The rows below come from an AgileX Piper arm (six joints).
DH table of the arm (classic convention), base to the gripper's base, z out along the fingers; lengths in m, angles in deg. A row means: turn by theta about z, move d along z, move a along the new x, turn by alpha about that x. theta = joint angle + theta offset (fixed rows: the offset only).
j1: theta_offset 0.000; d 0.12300; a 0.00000; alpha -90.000
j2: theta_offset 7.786; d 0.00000; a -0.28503; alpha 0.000
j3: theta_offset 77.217; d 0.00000; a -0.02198; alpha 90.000
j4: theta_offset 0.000; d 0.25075; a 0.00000; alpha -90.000
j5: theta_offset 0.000; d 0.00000; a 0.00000; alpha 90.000
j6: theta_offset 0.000; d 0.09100; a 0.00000; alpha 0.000
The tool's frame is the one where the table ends.
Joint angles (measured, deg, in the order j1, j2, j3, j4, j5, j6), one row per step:
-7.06 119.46 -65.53 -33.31 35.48 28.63
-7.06 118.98 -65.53 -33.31 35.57 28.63
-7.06 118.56 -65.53 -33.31 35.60 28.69
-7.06 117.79 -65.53 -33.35 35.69 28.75
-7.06 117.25 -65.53 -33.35 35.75 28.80
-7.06 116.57 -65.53 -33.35 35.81 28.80
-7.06 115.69 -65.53 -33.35 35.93 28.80
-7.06 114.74 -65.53 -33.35 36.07 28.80
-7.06 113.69 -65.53 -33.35 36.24 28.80
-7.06 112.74 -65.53 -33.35 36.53 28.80
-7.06 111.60 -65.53 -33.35 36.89 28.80
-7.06 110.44 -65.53 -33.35 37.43 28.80
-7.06 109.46 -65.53 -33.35 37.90 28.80
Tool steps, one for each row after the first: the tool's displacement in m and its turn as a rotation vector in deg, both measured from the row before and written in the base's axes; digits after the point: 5 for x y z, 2 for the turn. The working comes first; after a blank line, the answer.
Tool pose at each row, in the base's axes (x y z in m, rotation vector in deg; the steps are taken from these numbers as rounded here):
0.36285 -0.07417 0.09042 13.56 168.01 -28.40
0.36297 -0.07425 0.09351 13.66 167.59 -28.43
0.36313 -0.07429 0.09622 13.83 167.18 -28.41
0.36333 -0.07441 0.10119 14.02 166.46 -28.43
0.36343 -0.07446 0.10468 14.20 165.95 -28.42
0.36353 -0.07452 0.10906 14.33 165.31 -28.41
0.36352 -0.07460 0.11473 14.51 164.52 -28.41
0.36340 -0.07469 0.12085 14.71 163.68 -28.43
0.36312 -0.07477 0.12760 14.93 162.76 -28.45
0.36256 -0.07491 0.13369 15.18 162.03 -28.56
0.36174 -0.07506 0.14096 15.49 161.16 -28.70
0.36050 -0.07529 0.14831 15.87 160.41 -28.95
0.35932 -0.07547 0.15448 16.20 159.79 -29.16

0.00012 -0.00008 0.00309 -0.09 -0.40 -0.03
0.00016 -0.00004 0.00271 -0.05 -0.41 -0.07
0.00020 -0.00012 0.00497 -0.14 -0.70 -0.06
0.00010 -0.00005 0.00349 -0.08 -0.50 -0.07
0.00010 -0.00006 0.00438 -0.11 -0.63 -0.02
-0.00001 -0.00008 0.00567 -0.14 -0.77 -0.05
-0.00012 -0.00009 0.00612 -0.16 -0.81 -0.06
-0.00028 -0.00008 0.00675 -0.17 -0.89 -0.07
-0.00056 -0.00014 0.00609 -0.19 -0.69 -0.12
-0.00082 -0.00015 0.00727 -0.24 -0.82 -0.15
-0.00124 -0.00023 0.00735 -0.28 -0.68 -0.22
-0.00118 -0.00018 0.00617 -0.23 -0.56 -0.20

